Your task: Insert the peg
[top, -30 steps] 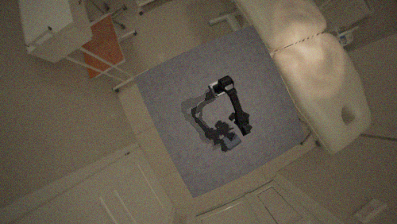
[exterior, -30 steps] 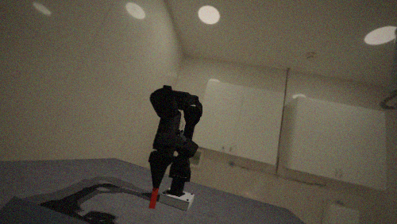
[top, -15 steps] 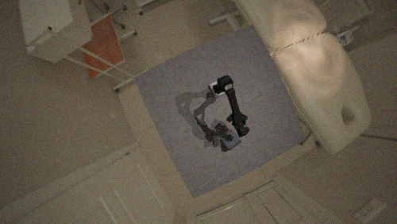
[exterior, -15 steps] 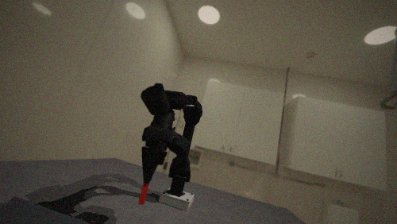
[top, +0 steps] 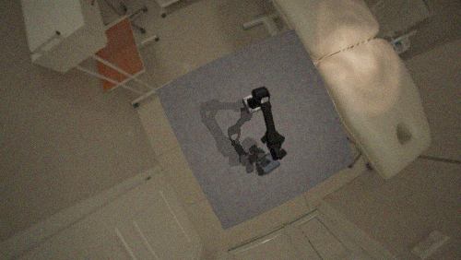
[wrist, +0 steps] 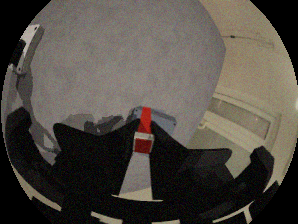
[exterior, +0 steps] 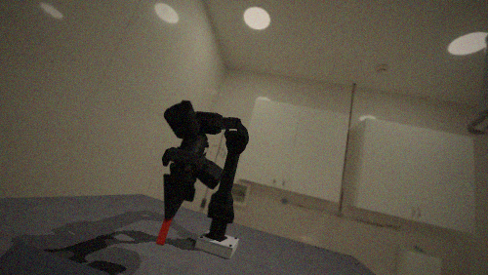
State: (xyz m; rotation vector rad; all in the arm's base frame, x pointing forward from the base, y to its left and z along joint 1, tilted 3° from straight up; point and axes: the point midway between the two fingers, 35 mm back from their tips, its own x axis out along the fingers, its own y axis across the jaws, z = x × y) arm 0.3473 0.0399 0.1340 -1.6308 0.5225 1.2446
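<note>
Right now the grey sloped panel is 110 mm ahead of my gripper tip, 100 mm below it and 50 mm to the right of it. Also, from my gripper tip: red peg 10 mm behind, 10 mm above.
</note>
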